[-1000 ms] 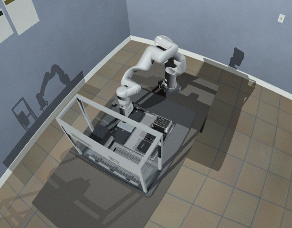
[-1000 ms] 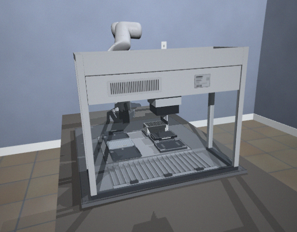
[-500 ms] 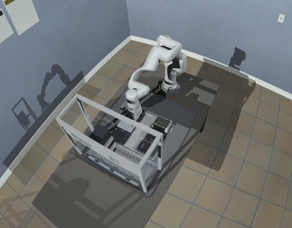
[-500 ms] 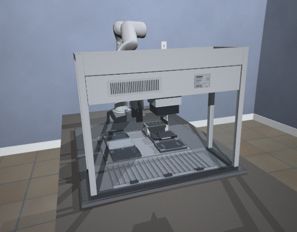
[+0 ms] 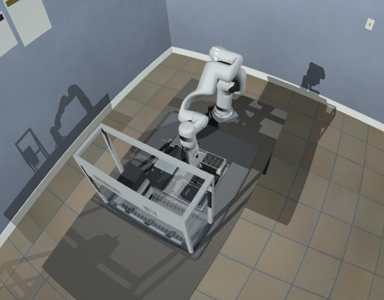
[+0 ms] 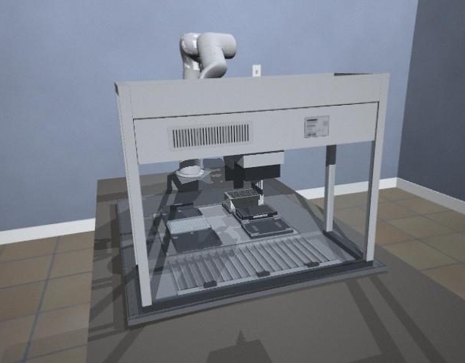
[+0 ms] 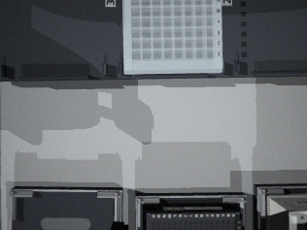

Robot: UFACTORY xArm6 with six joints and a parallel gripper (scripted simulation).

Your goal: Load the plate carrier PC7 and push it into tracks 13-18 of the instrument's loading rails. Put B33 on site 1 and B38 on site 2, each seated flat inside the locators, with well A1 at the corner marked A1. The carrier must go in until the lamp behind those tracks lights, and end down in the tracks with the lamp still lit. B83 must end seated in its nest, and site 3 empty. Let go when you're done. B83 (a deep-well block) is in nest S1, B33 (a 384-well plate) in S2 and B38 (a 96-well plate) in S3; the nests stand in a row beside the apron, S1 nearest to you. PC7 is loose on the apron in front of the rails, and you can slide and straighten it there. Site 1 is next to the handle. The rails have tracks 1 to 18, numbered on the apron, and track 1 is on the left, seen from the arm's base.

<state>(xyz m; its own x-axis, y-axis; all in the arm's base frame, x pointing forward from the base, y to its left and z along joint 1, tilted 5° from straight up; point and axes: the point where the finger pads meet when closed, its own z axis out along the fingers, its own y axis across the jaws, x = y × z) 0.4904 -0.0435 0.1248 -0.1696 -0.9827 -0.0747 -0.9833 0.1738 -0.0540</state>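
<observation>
The dark 384-well plate B33 is 120 mm below my hand, 80 mm to the left of it and 10 mm ahead of it. From my hand the other things lie so: frame post: 400 mm to the right, 340 mm ahead, 110 mm above; then plate carrier PC7: 160 mm to the right, 130 mm below, 20 mm behind; then nest S3: 140 mm below, 120 mm ahead, 50 mm to the left.
</observation>
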